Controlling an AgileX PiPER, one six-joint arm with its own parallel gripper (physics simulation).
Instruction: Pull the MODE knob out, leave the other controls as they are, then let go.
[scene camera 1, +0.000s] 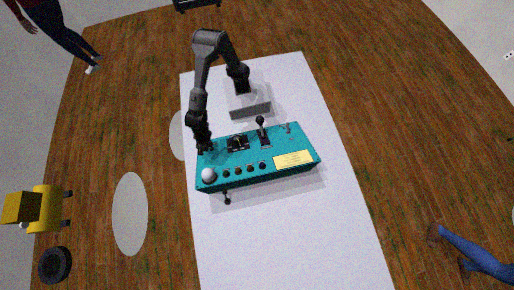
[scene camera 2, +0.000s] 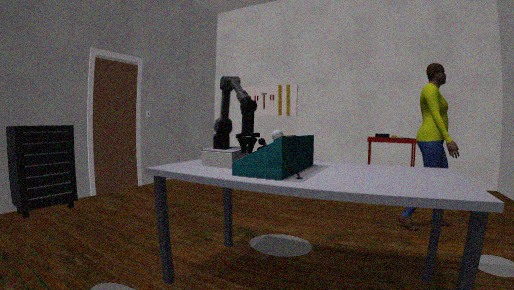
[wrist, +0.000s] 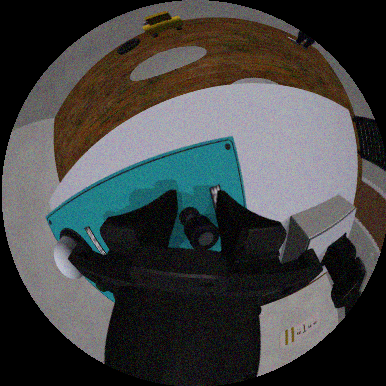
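The teal control box (scene camera 1: 225, 159) (scene camera 2: 260, 162) (wrist: 150, 175) stands on the white table. The black MODE knob (wrist: 201, 232) stands up from its panel, between the fingers in the wrist view. My gripper (scene camera 1: 204, 149) (scene camera 2: 248, 149) (wrist: 196, 199) is partly open around it. A gap shows between the knob and the left finger; the right finger is very near it, and contact cannot be told. The MODE label (wrist: 215, 192) is partly covered by the right finger. In scene camera 1 the gripper hides the knob.
The panel also bears a white dome (scene camera 1: 208, 175) (scene camera 2: 277, 134) (wrist: 67, 257), a selector (scene camera 1: 238, 142), a black ball lever (scene camera 1: 260, 120), a small toggle (scene camera 1: 287, 128), several round buttons (scene camera 1: 238, 170) and a yellow plate (scene camera 1: 293, 159). A small lever (scene camera 1: 227, 200) sticks out at the front. The arm's grey base block (scene camera 1: 250, 109) stands behind.
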